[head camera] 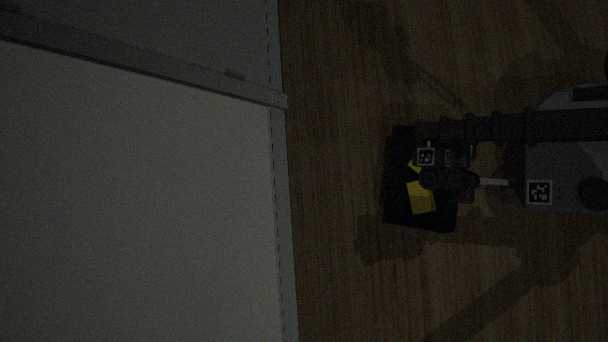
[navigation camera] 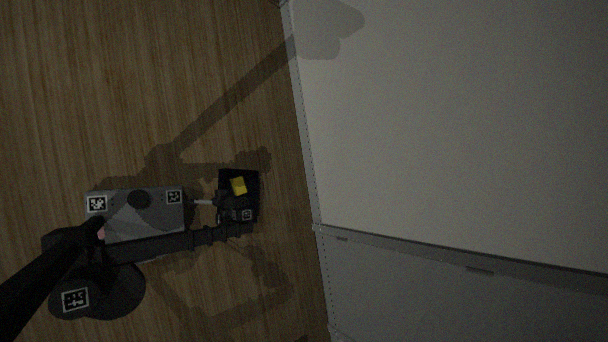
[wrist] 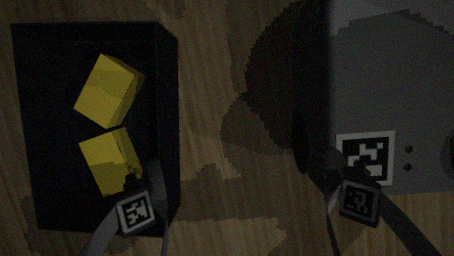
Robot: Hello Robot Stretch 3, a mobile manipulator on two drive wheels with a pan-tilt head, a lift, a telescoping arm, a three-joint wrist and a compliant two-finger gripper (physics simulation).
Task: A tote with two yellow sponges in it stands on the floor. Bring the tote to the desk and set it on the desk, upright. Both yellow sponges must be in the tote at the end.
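Seen in the pictures: gripper, fingertip midpoint: [navigation camera: 208,198] [wrist: 242,170]; robot's base, link origin: [head camera: 594,194] [navigation camera: 138,197] [wrist: 389,127].
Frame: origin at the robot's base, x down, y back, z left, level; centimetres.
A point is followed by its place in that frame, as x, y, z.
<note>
The black tote [head camera: 395,212] {-1.3, -7.3, -57.5} [navigation camera: 253,182] {-4.0, -3.2, -57.2} [wrist: 168,100] {-5.8, 7.8, -36.3} stands upright on the floor between the robot's base and the desk. One yellow sponge [head camera: 421,197] {-4.9, -2.1, -47.6} [navigation camera: 239,185] {-4.8, -2.1, -48.0} [wrist: 107,90] lies in it. The second yellow sponge [head camera: 413,166] [wrist: 105,157] lies beside it in the tote; the arm and wrist partly cover it in the head view. My gripper [wrist: 242,170] {-22.0, 2.2, -26.0} is open and empty, pointing down. In the wrist view its left finger overlaps the tote's side wall and near sponge, its right finger overlaps the base's edge, and floor shows between them. The white desk [head camera: 150,175] [navigation camera: 450,125] is beyond the tote.
The robot's grey base [head camera: 560,162] {-16.0, 7.4, -8.2} [navigation camera: 160,220] {-16.0, 9.6, -7.4} [wrist: 400,100] {-16.0, 6.2, -9.6} is close to the tote, with a strip of floor between. The telescoping arm [head camera: 505,127] {-57.4, 10.3, -15.0} [navigation camera: 200,237] {-57.3, 10.1, -14.0} reaches over the tote's end. A grey panel [head camera: 175,35] {-53.1, 44.5, -106.5} [navigation camera: 425,295] {-78.9, 57.0, -108.0} adjoins the desk.
</note>
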